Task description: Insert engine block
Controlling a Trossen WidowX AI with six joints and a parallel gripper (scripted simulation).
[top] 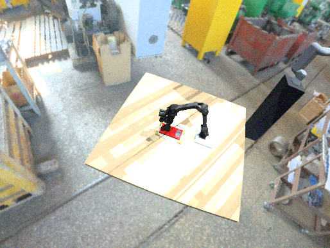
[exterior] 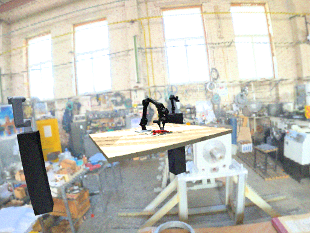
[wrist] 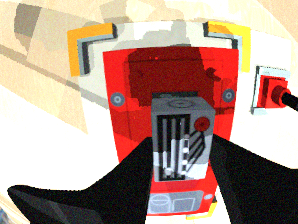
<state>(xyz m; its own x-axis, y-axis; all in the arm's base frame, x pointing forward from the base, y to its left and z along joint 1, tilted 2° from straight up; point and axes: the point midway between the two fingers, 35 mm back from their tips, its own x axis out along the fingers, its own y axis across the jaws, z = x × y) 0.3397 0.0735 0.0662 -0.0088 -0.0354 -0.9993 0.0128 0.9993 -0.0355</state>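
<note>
My gripper tip is 110 mm to the left of the black upright peg, 20 mm short of it and 20 mm above it. The rest, counted from my gripper tip: grey engine block (10 mm below).
</note>
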